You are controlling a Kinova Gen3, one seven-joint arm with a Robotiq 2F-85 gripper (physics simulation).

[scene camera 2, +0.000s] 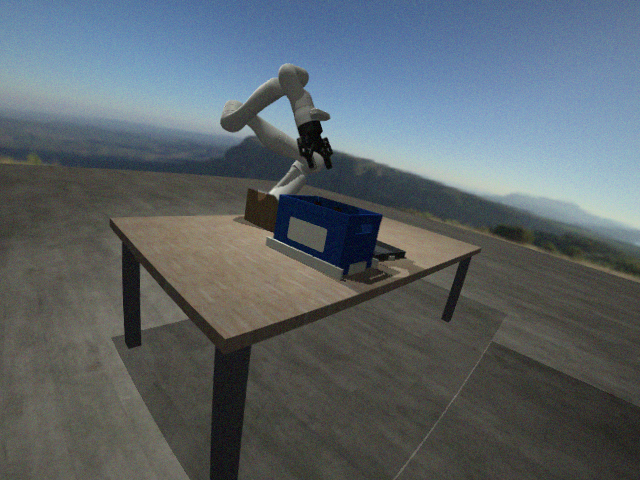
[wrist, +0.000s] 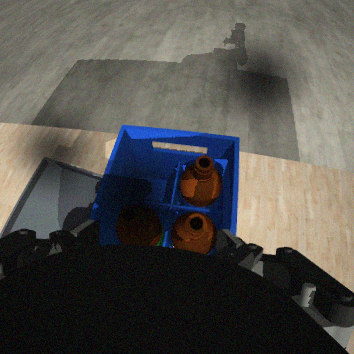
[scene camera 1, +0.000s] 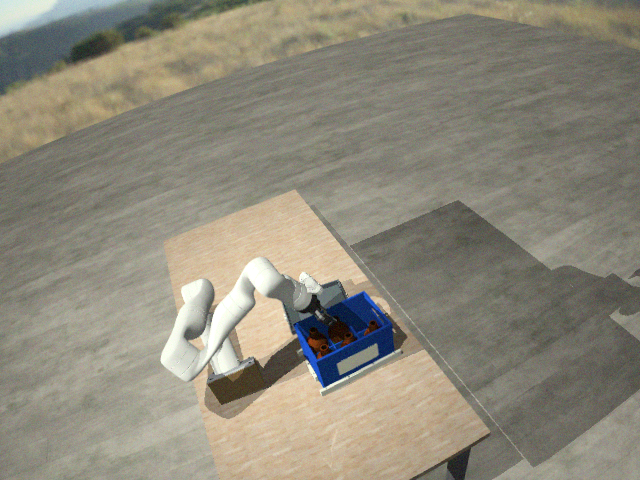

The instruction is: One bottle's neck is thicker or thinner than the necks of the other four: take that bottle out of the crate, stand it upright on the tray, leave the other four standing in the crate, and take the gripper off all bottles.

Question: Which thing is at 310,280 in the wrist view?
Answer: The gripper.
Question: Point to a dark grey tray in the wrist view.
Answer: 58,196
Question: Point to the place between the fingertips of the gripper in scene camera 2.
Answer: At 322,169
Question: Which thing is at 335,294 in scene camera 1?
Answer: A dark grey tray.
